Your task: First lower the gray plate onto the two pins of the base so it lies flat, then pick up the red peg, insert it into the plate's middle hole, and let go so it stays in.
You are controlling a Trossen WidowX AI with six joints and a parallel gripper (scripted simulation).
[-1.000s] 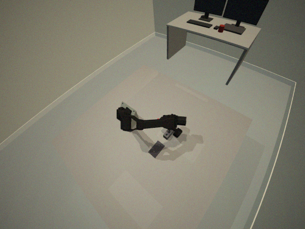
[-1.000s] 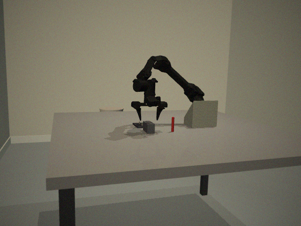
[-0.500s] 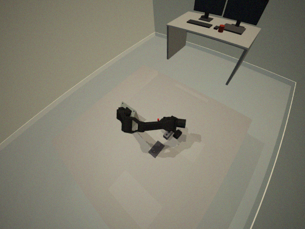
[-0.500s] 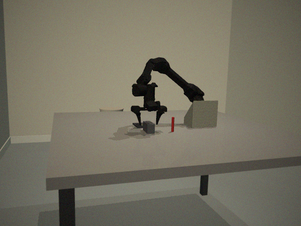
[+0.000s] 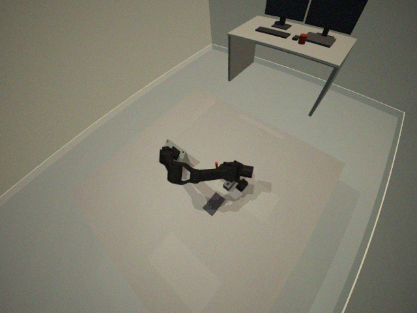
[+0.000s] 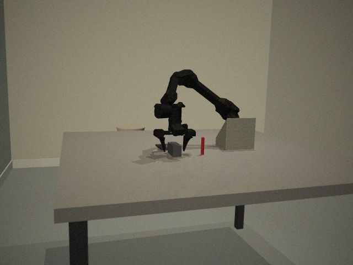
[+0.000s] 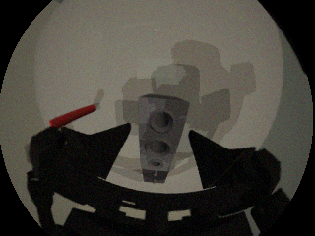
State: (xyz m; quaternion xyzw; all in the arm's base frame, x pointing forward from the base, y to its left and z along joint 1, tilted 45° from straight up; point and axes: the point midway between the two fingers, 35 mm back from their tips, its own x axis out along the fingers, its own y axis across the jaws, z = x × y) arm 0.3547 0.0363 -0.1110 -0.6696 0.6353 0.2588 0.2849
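The dark base is 160 mm to the right of my gripper tip and 10 mm below it. From my gripper tip the other things lie so: red peg: 130 mm behind, 30 mm above, 20 mm to the left; then gray plate: 20 mm above.
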